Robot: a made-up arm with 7 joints. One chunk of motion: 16 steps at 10 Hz.
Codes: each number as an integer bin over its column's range. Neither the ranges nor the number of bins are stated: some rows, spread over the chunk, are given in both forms.
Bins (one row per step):
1: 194 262 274 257 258 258
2: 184 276 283 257 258 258
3: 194 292 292 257 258 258
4: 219 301 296 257 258 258
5: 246 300 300 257 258 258
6: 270 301 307 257 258 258
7: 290 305 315 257 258 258
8: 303 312 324 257 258 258
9: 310 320 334 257 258 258
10: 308 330 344 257 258 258
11: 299 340 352 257 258 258
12: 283 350 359 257 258 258
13: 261 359 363 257 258 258
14: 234 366 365 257 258 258
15: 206 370 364 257 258 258
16: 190 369 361 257 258 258
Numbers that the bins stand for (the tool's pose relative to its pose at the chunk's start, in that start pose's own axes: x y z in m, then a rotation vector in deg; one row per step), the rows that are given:
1: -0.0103 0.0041 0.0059 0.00 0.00 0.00
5: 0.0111 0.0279 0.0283 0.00 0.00 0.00
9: 0.0374 0.0404 0.0576 0.00 0.00 0.00
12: 0.0263 0.0592 0.0791 0.00 0.00 0.00
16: -0.0119 0.0711 0.0808 0.00 0.00 0.00
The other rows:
2: -0.0144 0.0128 0.0137 0.00 0.00 0.00
3: -0.0103 0.0229 0.0214 0.00 0.00 0.00
4: 0.0000 0.0285 0.0249 0.00 0.00 0.00
6: 0.0210 0.0285 0.0343 0.00 0.00 0.00
7: 0.0292 0.0310 0.0412 0.00 0.00 0.00
8: 0.0345 0.0354 0.0490 0.00 0.00 0.00
10: 0.0366 0.0467 0.0662 0.00 0.00 0.00
11: 0.0329 0.0529 0.0731 0.00 0.00 0.00
13: 0.0173 0.0648 0.0826 0.00 0.00 0.00
14: 0.0062 0.0692 0.0843 0.00 0.00 0.00
15: -0.0053 0.0717 0.0834 0.00 0.00 0.00

